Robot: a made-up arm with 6 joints.
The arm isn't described. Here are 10 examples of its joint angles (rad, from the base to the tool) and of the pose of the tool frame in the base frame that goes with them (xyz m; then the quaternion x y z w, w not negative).
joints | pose
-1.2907 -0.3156 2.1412 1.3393 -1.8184 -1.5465 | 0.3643 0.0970 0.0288 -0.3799 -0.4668 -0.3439 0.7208
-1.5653 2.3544 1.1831 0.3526 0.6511 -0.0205 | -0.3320 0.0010 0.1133 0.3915 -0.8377 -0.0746 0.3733
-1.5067 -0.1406 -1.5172 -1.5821 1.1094 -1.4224 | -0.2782 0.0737 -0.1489 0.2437 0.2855 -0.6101 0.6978
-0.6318 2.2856 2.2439 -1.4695 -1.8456 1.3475 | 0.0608 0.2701 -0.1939 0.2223 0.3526 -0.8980 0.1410
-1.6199 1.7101 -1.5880 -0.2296 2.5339 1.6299 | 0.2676 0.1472 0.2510 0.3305 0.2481 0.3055 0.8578
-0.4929 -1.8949 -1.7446 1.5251 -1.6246 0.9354 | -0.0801 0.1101 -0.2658 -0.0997 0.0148 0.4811 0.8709
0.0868 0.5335 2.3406 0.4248 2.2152 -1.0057 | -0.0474 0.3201 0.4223 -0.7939 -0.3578 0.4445 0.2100
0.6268 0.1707 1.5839 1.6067 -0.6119 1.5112 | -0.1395 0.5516 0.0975 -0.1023 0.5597 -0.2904 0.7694
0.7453 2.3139 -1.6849 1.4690 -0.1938 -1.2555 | 0.2022 -0.1563 0.2896 -0.2265 -0.2880 -0.4579 0.8100
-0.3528 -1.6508 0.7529 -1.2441 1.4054 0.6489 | 0.3097 0.3521 0.1864 -0.4308 -0.0087 -0.3154 0.8455
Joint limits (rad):
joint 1: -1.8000..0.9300
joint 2: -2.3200..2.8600
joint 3: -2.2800..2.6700
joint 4: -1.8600..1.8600
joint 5: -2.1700..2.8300
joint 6: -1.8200..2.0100
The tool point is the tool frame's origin. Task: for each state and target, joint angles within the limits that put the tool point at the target. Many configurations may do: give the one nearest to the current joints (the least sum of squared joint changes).
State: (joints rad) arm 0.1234 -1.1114 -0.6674 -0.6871 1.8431 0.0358
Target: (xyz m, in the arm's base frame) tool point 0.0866 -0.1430 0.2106
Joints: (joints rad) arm -0.3904 -1.5880 -1.1844 -1.1900 1.9532 0.0060
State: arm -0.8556 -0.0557 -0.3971 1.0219 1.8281 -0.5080
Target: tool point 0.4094 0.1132 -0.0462
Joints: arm -1.2839 -0.0567 -0.2609 0.6573 1.8180 -0.4647
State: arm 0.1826 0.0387 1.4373 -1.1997 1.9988 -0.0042
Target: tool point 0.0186 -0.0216 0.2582
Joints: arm 0.0584 -0.1242 1.5390 -1.7285 2.3629 0.4589
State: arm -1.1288 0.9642 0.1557 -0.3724 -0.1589 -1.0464
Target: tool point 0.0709 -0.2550 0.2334
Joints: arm -1.3525 0.9811 0.5712 -0.2684 -0.0931 -1.0257
